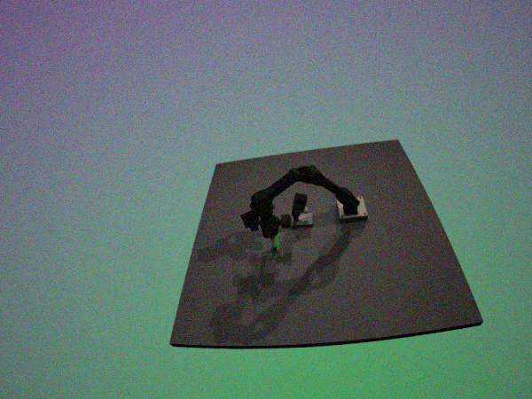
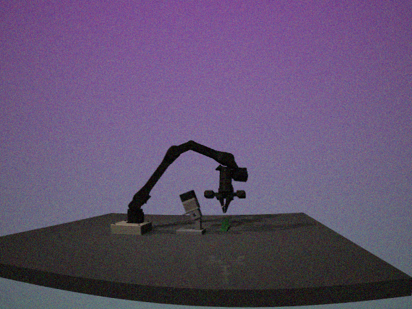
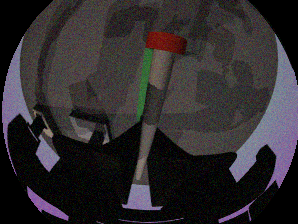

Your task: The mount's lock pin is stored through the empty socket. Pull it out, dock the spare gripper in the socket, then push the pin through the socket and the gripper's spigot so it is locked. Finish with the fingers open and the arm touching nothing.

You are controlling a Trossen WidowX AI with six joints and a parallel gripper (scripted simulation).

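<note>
Now: gripper tip 1 cm to the right of the green cradle and 5 cm above it. Also, from my gripper tip: mount: 13 cm behind, 10 cm to the right, 2 cm below; spare gripper: 13 cm behind, 11 cm to the right, 5 cm above.
</note>
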